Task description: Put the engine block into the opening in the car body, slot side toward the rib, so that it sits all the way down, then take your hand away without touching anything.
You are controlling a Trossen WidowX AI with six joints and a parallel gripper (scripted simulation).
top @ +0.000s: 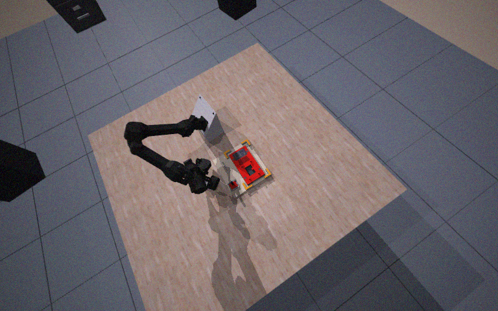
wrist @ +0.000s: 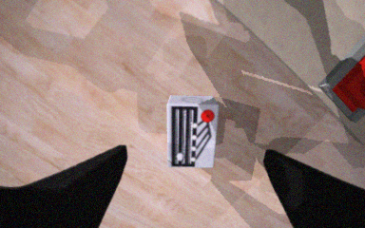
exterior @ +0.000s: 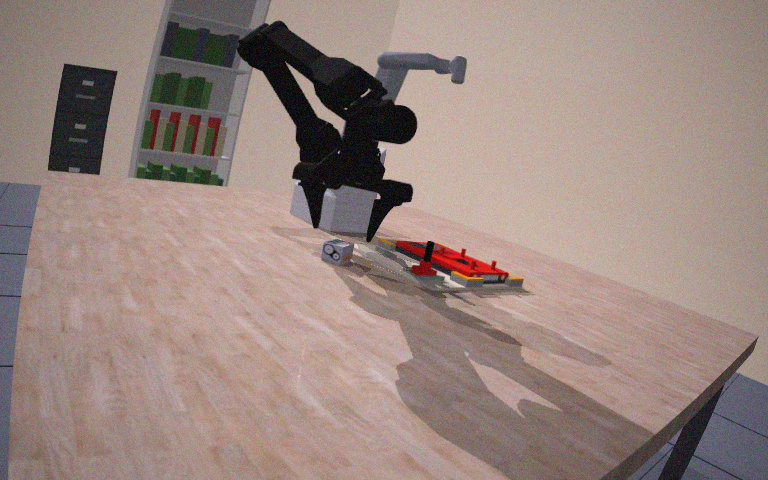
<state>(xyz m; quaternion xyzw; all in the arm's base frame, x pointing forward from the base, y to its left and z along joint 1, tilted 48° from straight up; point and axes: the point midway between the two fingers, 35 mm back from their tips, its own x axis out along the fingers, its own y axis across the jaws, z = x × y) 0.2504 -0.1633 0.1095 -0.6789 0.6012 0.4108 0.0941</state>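
My gripper tip is 1 cm past the engine block and 3 cm above it.
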